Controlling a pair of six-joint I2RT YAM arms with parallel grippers.
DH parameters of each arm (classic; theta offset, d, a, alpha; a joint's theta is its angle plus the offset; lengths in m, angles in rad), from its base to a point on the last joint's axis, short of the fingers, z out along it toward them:
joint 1: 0 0.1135 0.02 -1.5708
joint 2: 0 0 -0.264 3.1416
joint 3: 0.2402 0 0.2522 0
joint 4: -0.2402 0 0.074 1.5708
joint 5: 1.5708 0 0 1.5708
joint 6: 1.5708 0.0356 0 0
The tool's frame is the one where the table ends.
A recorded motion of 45 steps. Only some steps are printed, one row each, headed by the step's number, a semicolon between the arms.
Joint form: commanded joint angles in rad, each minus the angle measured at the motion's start. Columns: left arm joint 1, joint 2, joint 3, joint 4, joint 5, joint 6; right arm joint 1, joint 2, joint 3, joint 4, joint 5, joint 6.
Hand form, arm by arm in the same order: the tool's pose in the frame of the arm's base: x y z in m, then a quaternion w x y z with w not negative. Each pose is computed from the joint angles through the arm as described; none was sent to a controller.
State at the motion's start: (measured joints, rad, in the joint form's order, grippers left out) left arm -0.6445 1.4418 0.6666 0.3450 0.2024 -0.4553; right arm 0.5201 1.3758 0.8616 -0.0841 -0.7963 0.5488
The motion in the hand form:
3: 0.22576 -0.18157 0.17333 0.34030 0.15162 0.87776 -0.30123; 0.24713 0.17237 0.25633 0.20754 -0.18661 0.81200 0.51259
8: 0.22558 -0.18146 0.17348 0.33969 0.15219 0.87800 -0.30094; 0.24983 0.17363 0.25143 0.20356 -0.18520 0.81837 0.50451
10: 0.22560 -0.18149 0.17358 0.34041 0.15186 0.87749 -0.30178; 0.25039 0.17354 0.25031 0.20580 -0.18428 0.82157 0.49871
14: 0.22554 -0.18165 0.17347 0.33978 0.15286 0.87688 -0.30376; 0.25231 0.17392 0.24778 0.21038 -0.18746 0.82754 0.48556
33: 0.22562 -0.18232 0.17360 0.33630 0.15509 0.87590 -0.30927; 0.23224 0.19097 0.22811 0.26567 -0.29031 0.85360 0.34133
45: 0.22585 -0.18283 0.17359 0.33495 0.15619 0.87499 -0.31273; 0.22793 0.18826 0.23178 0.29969 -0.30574 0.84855 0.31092
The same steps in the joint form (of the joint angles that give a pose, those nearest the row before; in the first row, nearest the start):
3: -0.0090 0.0184 -0.0227 -0.1701 -0.0070 0.0457; 0.0044 0.0181 0.0431 -0.0153 0.0002 -0.0337
8: -0.0090 0.0172 -0.0224 -0.1732 -0.0064 0.0468; 0.0045 0.0377 0.0486 -0.0273 0.0115 -0.0469
10: -0.0090 0.0170 -0.0231 -0.1702 -0.0060 0.0458; 0.0044 0.0406 0.0498 -0.0337 0.0241 -0.0545
14: -0.0090 0.0176 -0.0237 -0.1677 -0.0014 0.0457; 0.0043 0.0517 0.0572 -0.0515 0.0475 -0.0824
33: -0.0090 0.0197 -0.0218 -0.1671 0.0124 0.0440; 0.1158 0.0540 0.0348 -0.1543 0.3393 -0.3728
45: -0.0090 0.0220 -0.0208 -0.1639 0.0201 0.0426; 0.1249 0.0202 0.0159 -0.1409 0.4101 -0.4242

